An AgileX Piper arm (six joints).
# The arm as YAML. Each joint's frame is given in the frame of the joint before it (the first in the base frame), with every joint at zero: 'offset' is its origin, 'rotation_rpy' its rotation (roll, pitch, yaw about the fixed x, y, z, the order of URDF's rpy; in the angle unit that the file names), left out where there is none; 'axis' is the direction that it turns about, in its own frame. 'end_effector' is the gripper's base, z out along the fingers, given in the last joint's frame.
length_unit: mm
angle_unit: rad
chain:
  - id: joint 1
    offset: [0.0, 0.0, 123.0]
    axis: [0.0, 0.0, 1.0]
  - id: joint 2
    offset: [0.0, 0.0, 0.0]
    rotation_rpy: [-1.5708, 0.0, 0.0]
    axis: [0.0, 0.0, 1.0]
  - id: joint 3
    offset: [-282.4, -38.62, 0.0]
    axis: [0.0, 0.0, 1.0]
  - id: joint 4
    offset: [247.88, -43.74, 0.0]
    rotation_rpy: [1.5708, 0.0, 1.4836]
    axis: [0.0, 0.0, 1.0]
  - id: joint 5
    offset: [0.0, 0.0, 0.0]
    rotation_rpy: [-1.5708, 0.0, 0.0]
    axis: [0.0, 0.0, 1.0]
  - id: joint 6
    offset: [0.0, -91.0, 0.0]
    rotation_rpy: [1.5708, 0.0, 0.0]
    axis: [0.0, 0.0, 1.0]
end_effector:
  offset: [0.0, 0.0, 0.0]
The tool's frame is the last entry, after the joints.
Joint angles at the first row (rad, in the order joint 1, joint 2, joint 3, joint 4, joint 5, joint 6):
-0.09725, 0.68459, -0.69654, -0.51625, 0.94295, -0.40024
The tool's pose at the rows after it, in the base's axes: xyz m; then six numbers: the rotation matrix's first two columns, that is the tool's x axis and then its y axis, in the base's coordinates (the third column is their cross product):
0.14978 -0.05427 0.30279 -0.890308 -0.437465 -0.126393 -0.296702 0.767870 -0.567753
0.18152 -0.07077 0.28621 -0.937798 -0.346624 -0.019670 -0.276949 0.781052 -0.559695
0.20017 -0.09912 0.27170 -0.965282 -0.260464 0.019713 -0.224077 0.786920 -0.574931
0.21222 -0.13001 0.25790 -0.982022 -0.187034 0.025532 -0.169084 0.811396 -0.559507
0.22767 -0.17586 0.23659 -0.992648 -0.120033 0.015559 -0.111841 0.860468 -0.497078
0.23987 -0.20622 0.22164 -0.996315 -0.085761 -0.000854 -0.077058 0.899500 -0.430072
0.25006 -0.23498 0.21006 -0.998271 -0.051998 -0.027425 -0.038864 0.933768 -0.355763
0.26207 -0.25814 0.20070 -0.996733 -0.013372 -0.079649 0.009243 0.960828 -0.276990
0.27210 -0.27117 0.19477 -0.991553 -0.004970 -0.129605 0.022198 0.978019 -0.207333
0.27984 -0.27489 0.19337 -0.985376 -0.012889 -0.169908 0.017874 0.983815 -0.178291
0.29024 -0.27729 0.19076 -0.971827 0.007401 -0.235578 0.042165 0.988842 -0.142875
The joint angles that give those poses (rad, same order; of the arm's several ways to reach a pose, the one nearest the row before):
-0.09842, 0.95028, -0.78199, -0.50599, 1.09915, -0.37166
-0.14366, 1.13084, -0.82328, -0.57508, 1.09745, -0.28969
-0.25112, 1.25475, -0.85051, -0.63279, 1.03488, -0.25008
-0.37114, 1.36090, -0.88800, -0.63247, 0.96402, -0.25619
-0.52958, 1.52064, -0.97419, -0.55668, 0.87030, -0.34119
-0.61560, 1.63939, -1.06355, -0.45731, 0.83742, -0.43384
-0.68925, 1.74686, -1.16711, -0.33668, 0.83638, -0.53975
-0.74069, 1.84213, -1.27239, -0.20176, 0.84696, -0.62725
-0.76927, 1.90496, -1.34713, -0.08024, 0.86222, -0.71557
-0.77433, 1.93080, -1.38144, -0.01223, 0.85999, -0.76497
-0.77529, 1.95804, -1.41062, 0.07545, 0.83842, -0.79280

